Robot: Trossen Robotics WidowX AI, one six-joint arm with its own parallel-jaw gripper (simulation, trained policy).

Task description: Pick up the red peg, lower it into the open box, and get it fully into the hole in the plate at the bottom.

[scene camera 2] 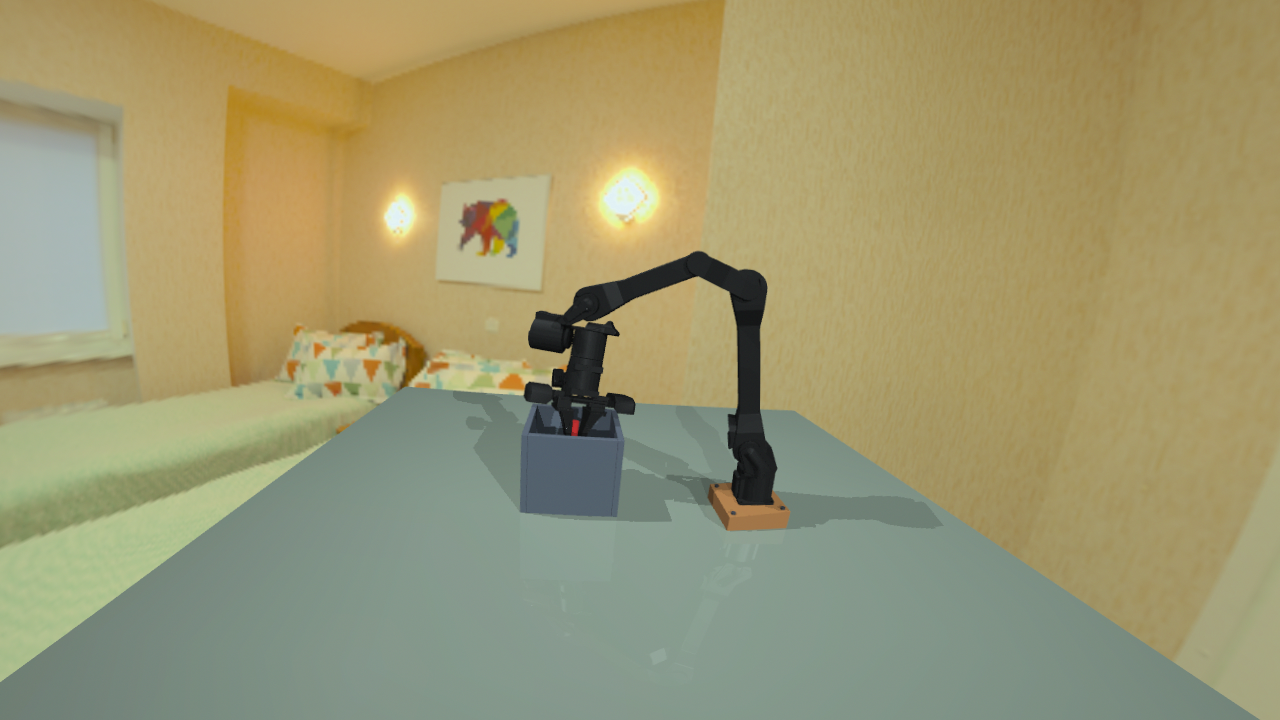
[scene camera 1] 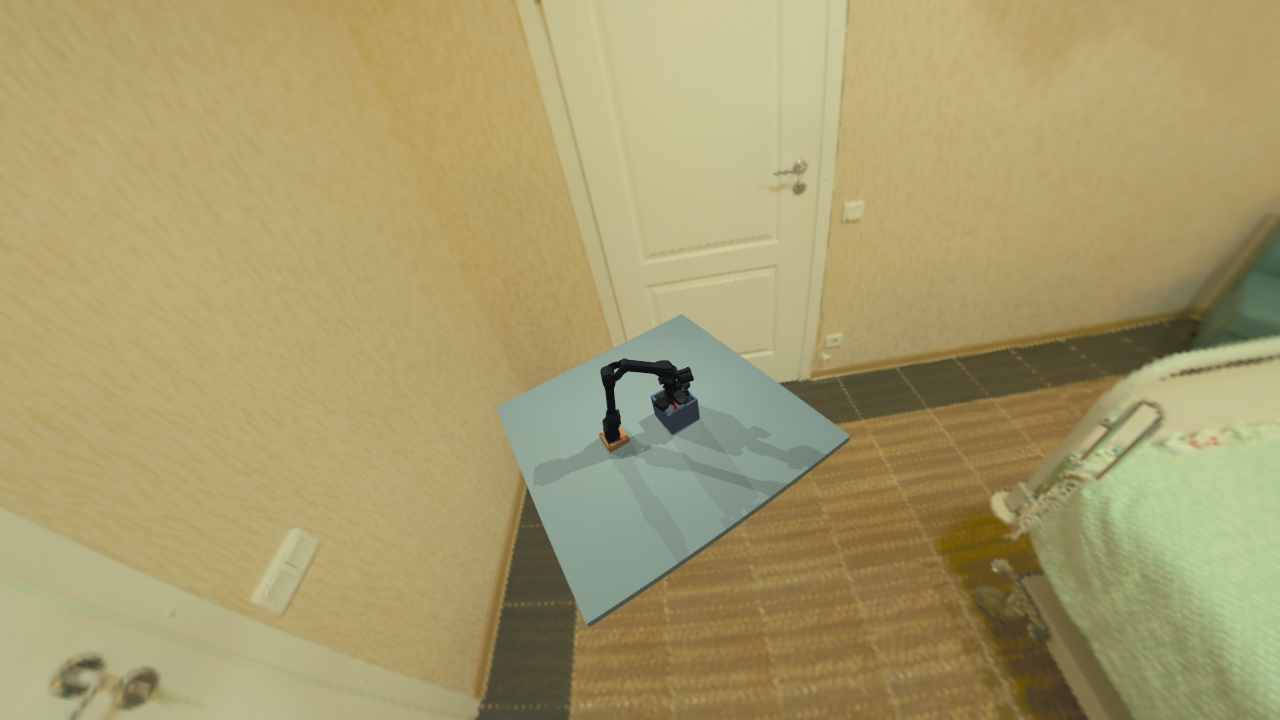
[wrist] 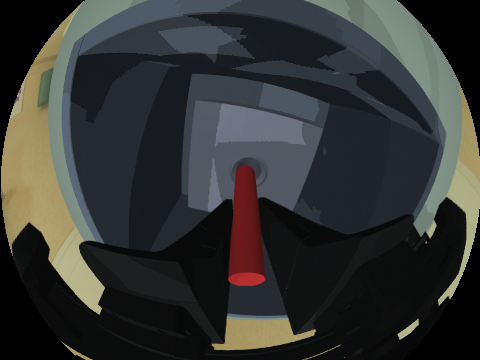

In view: my gripper (scene camera 2: pixel 572 447), a small red peg (wrist: pixel 246 262), a blue-grey box (scene camera 2: pixel 566 475) and a plate (wrist: pixel 225 136).
The blue-grey box also shows in scene camera 1 (scene camera 1: pixel 688 414) and in the wrist view (wrist: pixel 131 84). My gripper shows as well in the wrist view (wrist: pixel 245 205). Scene camera 2 does not show the plate, which is hidden by the blue-grey box.
